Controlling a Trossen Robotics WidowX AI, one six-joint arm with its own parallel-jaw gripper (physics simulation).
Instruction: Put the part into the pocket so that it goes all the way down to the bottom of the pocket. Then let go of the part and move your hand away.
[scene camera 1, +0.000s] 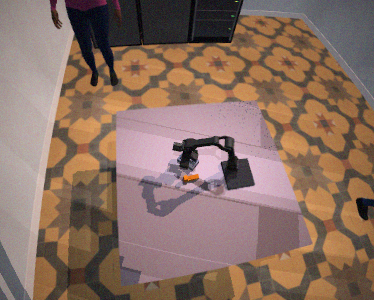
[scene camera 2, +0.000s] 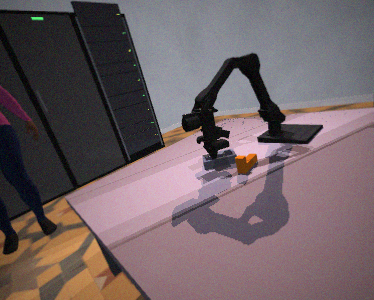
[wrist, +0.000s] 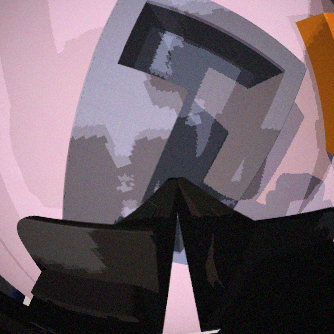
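Seen in the pictures: gripper, fingertip midpoint: (scene camera 1: 184, 160) (wrist: 175, 184); arm's base, origin of the base link: (scene camera 1: 231, 167) (scene camera 2: 274, 133).
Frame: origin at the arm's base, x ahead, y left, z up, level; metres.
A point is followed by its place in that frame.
Note:
The orange part (scene camera 1: 191, 177) @(x 0.319, y -0.021, z 0.007 m) (scene camera 2: 244, 165) @(x 0.373, y -0.011, z 0.007 m) (wrist: 321, 60) @(x 0.296, y -0.035, z -0.011 m) lies on the table beside the grey pocket block, apart from it. In the wrist view part of it shows at the upper right edge. The grey block (scene camera 1: 194, 162) @(x 0.249, y -0.134, z -0.019 m) (scene camera 2: 220, 162) @(x 0.329, y -0.133, z -0.005 m) (wrist: 110, 105) @(x 0.261, y -0.166, z 0.012 m) lies flat; its dark recess has a wide bar at the far end and a stem running toward the fingers. No part shows in the visible recess. My gripper (scene camera 2: 215, 154) @(x 0.315, y -0.167, z -0.004 m) (wrist: 175, 184) @(x 0.315, y -0.167, z -0.004 m) is shut and empty, pointing down low over the block. Its fingertips hide the near end of the recess; whether they touch the block cannot be told.
The arm's black base plate (scene camera 1: 238, 174) @(x -0.027, y 0.069, z -0.004 m) (scene camera 2: 291, 133) @(x 0.007, y 0.073, z -0.005 m) stands on the pink table (scene camera 1: 185, 235) @(x 0.492, y 0.332, z -0.023 m) (scene camera 2: 320, 220) @(x 0.561, y 0.228, z -0.024 m), to the right of the part in both scene views. Dark cabinets (scene camera 1: 165, 22) (scene camera 2: 40, 100) and a person (scene camera 1: 91, 35) (scene camera 2: 20, 165) stand beyond the table.

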